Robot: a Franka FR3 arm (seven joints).
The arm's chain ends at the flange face. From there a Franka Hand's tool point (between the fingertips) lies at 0.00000 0.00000 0.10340 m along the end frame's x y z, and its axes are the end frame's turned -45 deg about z.
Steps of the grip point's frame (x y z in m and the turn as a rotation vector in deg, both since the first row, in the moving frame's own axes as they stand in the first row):
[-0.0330, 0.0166, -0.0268, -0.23, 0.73, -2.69]
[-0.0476, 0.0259, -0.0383, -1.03, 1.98, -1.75]
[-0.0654, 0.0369, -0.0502, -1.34, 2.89, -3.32]
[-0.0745, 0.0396, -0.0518, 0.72, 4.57, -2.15]
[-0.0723, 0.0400, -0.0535, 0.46, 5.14, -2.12]
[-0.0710, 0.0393, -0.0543, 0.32, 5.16, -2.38]
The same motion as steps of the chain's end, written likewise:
[-0.0128, 0.0357, -0.0268, 0.35, 0.68, -2.69]
[-0.0192, 0.0532, -0.0382, 0.67, 2.13, -1.75]
[-0.0255, 0.0745, -0.0500, 1.10, 2.99, -3.32]
[-0.0295, 0.0875, -0.0515, 3.74, 2.72, -2.15]
[-0.0287, 0.0867, -0.0531, 3.96, 3.31, -2.12]
[-0.0284, 0.0851, -0.0539, 3.87, 3.42, -2.38]

